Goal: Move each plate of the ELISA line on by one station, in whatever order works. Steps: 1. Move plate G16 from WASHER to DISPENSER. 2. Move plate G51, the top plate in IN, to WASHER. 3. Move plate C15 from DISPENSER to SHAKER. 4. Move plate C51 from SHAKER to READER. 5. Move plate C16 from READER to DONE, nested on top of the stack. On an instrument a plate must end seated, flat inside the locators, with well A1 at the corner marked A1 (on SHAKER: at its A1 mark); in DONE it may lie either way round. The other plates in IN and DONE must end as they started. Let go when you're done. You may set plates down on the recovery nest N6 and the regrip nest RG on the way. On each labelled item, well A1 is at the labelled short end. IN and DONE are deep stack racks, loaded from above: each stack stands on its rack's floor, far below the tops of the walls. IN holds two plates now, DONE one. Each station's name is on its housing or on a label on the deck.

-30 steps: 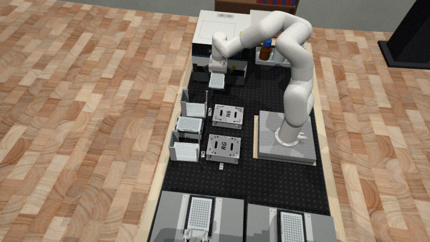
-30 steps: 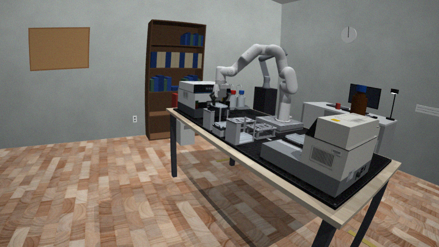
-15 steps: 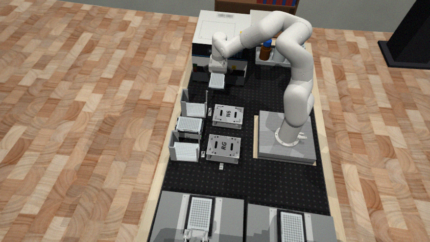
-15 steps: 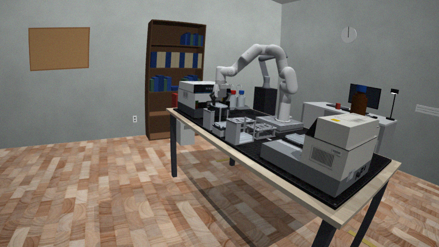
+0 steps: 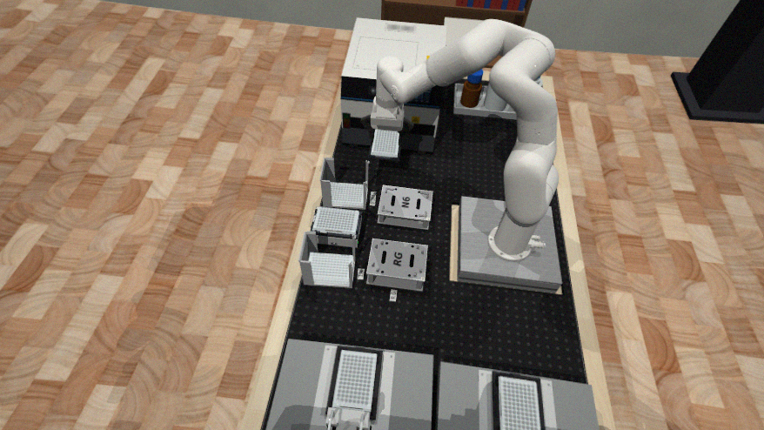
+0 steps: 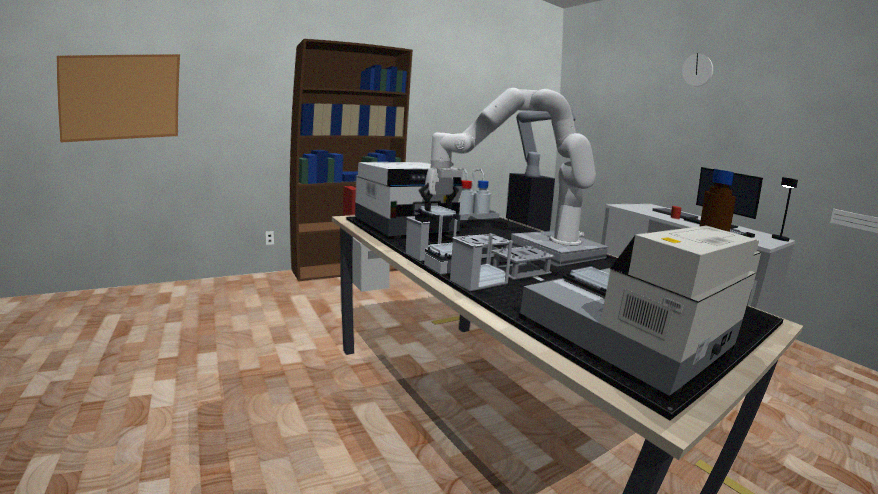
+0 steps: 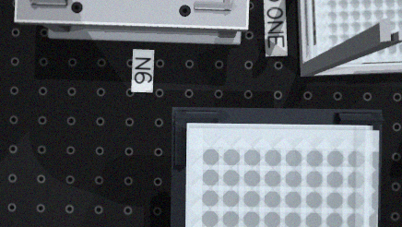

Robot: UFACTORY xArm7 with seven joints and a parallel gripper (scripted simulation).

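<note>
The dark pull-out tray lies 2 cm below my hand.
</note>
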